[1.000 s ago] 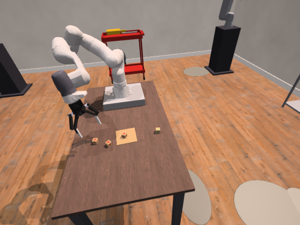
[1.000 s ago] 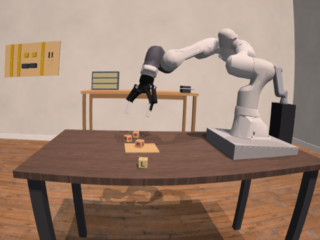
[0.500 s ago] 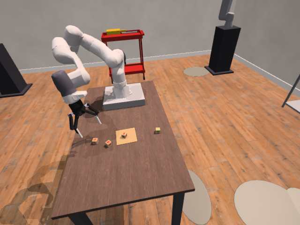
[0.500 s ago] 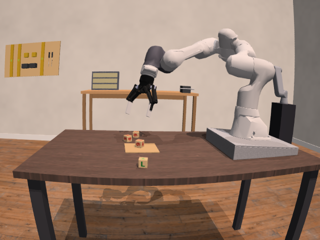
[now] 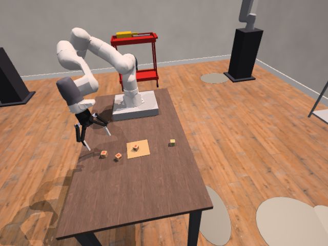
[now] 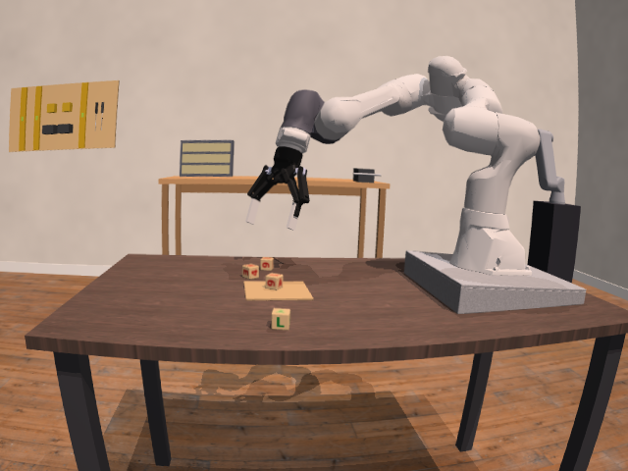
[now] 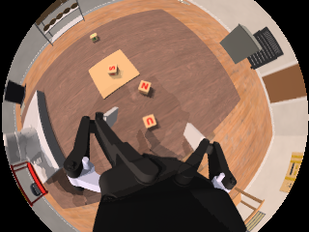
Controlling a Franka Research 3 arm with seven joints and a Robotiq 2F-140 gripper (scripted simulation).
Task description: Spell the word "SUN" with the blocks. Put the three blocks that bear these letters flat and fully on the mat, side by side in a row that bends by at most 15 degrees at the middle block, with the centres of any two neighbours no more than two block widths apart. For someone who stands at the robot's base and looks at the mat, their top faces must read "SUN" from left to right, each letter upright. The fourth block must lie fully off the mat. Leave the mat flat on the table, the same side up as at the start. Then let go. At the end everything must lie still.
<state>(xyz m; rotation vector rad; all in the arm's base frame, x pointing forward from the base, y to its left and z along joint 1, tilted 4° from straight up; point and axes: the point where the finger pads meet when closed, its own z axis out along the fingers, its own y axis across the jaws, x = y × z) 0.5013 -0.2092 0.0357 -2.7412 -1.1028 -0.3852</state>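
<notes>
My hand is 200 mm to the right of the S block and 110 mm above it. Round my hand: mat 210 mm to the left, 120 mm below, 10 mm behind; N block 110 mm below, 100 mm to the left, 50 mm ahead; U block 110 mm below, 10 mm ahead.
</notes>
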